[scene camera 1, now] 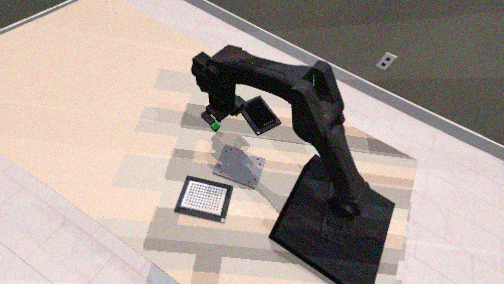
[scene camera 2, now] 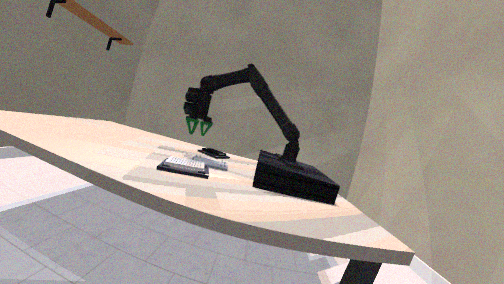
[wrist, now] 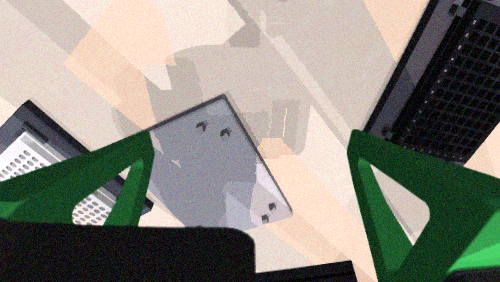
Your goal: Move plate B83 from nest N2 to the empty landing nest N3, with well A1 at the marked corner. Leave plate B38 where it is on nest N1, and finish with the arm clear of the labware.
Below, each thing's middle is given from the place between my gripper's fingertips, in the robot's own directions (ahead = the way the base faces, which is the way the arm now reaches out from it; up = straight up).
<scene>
Now: the grey nest [scene camera 1: 234, 164] 10 cm behind my hand, 9 cm to the left of it and 9 cm below it.
</scene>
